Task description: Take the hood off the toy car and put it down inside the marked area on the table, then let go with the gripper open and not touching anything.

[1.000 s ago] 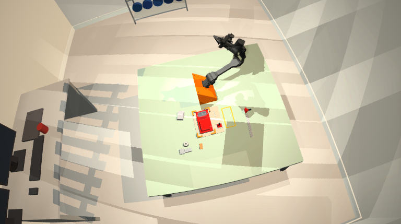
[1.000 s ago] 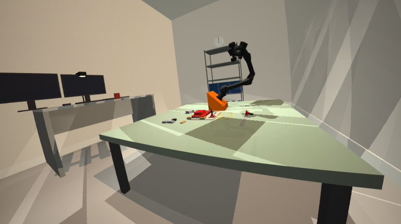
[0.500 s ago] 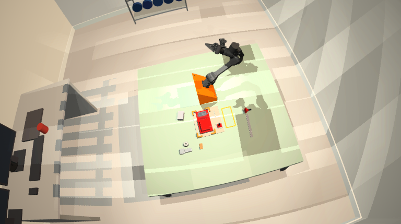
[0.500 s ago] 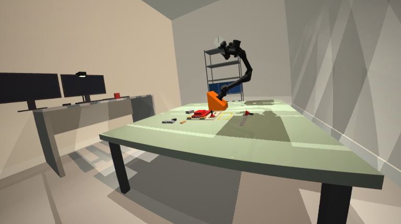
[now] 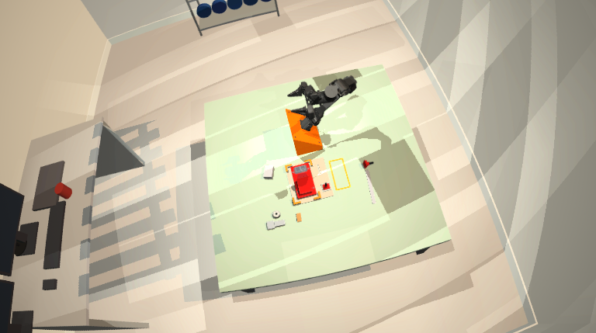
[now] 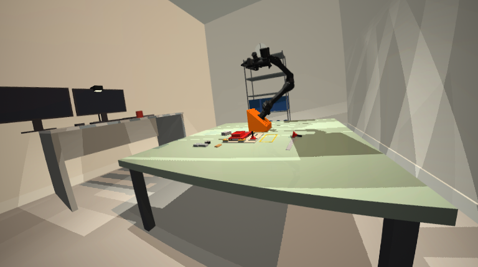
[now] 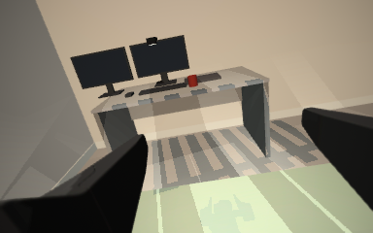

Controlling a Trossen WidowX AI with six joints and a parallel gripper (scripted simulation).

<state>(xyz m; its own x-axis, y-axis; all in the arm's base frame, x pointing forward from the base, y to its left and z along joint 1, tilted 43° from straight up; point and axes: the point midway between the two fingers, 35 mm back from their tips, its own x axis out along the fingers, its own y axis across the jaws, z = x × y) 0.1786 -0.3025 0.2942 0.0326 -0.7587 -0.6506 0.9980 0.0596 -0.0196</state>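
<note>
Right now my gripper tip is 19 cm short of the hood, 1 cm to the left of it and 50 cm above it.
</note>
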